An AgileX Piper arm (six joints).
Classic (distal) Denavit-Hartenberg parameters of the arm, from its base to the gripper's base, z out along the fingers. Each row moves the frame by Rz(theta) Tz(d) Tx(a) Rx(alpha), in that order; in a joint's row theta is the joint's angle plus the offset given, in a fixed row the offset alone. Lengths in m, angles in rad.
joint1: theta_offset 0  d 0.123  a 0  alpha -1.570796
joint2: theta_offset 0.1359  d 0  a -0.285  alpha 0
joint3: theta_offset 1.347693  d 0  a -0.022  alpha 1.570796
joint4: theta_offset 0  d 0.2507  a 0  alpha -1.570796
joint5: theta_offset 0  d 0  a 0  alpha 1.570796
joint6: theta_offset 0  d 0.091  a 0  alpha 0
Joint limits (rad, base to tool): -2.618..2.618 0..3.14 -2.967..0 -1.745..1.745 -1.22..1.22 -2.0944..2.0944
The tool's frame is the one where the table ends.
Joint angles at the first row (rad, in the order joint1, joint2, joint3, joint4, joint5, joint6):
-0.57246 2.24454 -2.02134 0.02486 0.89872 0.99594
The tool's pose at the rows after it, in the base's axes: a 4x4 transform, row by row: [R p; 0 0 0 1], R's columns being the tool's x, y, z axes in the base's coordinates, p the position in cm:
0.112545 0.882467 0.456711 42.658; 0.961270 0.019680 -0.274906 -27.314; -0.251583 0.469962 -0.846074 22.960; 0 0 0 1
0.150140 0.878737 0.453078 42.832; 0.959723 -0.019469 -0.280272 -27.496; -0.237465 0.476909 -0.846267 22.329; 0 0 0 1
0.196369 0.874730 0.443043 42.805; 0.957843 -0.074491 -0.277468 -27.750; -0.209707 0.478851 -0.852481 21.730; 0 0 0 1
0.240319 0.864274 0.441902 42.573; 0.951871 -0.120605 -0.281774 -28.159; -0.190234 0.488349 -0.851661 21.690; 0 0 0 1
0.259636 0.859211 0.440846 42.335; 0.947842 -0.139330 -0.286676 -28.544; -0.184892 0.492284 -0.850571 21.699; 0 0 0 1
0.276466 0.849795 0.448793 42.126; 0.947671 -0.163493 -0.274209 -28.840; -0.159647 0.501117 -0.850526 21.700; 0 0 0 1
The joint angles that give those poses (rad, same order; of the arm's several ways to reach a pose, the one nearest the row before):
-0.57246 2.24630 -2.02139 0.02134 0.87119 1.03963
-0.57245 2.25995 -2.02130 0.01301 0.85760 1.08466
-0.57678 2.27174 -2.02136 0.01193 0.85764 1.13550
-0.58609 2.27278 -2.02139 0.01282 0.85507 1.17521
-0.59495 2.27278 -2.02134 0.01283 0.85295 1.18745
-0.60569 2.27273 -2.02129 0.03991 0.85387 1.18746

